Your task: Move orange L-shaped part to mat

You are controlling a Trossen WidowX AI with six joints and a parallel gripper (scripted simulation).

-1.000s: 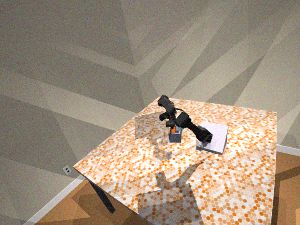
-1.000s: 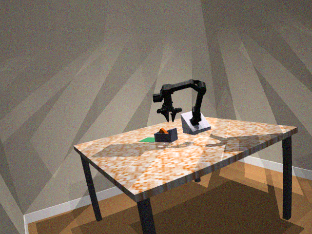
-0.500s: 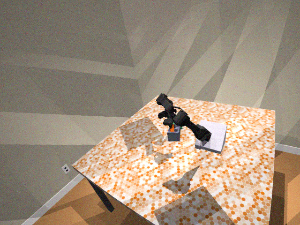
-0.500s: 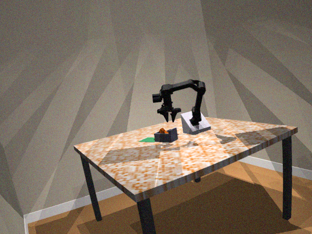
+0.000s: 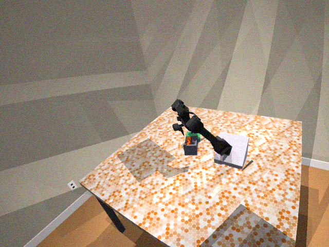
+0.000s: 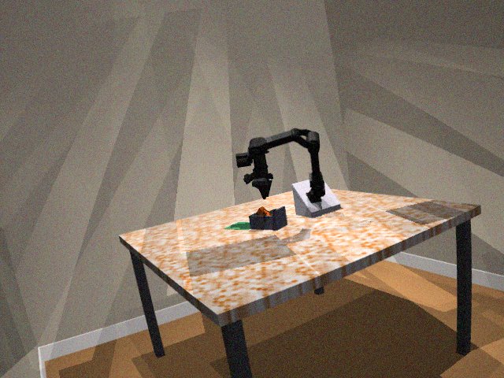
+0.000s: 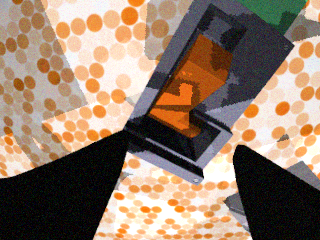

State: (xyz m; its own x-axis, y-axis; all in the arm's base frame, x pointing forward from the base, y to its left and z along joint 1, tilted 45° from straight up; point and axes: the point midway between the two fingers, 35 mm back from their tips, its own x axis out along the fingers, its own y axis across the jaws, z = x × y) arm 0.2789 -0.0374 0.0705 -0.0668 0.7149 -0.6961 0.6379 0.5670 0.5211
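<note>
My gripper tip is 2 cm past the orange L-shaped part and 10 cm above it. From my gripper tip the other things lie so: green mat 7 cm ahead, 16 cm to the right, 15 cm below.
</note>
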